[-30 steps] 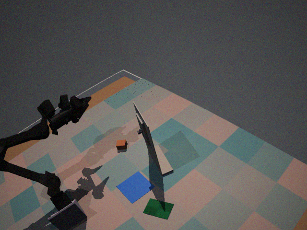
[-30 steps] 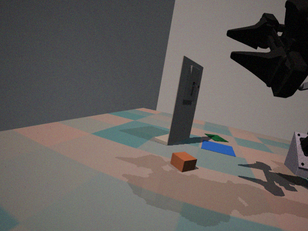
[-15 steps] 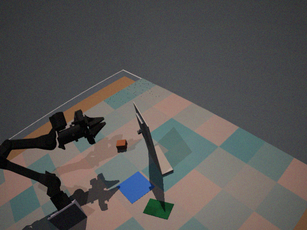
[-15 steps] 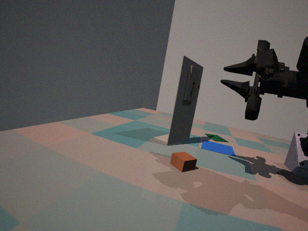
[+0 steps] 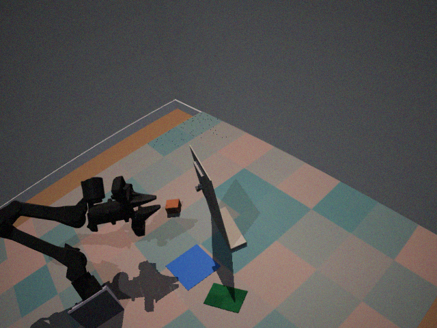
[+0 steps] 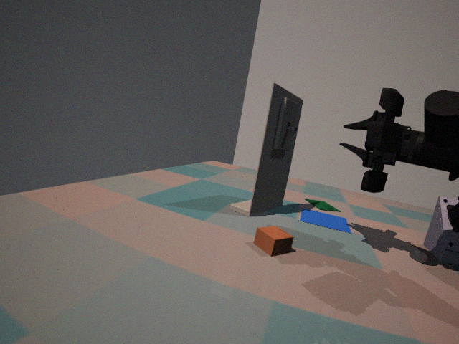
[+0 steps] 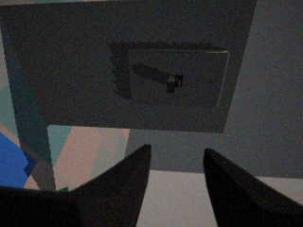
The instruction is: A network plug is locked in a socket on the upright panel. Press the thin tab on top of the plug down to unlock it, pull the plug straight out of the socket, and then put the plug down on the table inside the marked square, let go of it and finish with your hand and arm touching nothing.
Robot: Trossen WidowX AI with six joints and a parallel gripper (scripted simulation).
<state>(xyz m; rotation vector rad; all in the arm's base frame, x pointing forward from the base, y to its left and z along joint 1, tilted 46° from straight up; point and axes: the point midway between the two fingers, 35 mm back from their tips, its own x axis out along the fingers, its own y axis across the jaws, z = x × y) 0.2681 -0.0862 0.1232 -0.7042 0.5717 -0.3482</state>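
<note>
Right now my gripper tip is 110 mm short of the grey network plug and 50 mm to the left of it. The rest, counted from my gripper tip: orange block (100 mm ahead, 150 mm to the left, 190 mm below); then upright panel (130 mm ahead, 60 mm to the right, 80 mm below); then blue marked square (20 mm behind, 90 mm to the right, 200 mm below).
</note>
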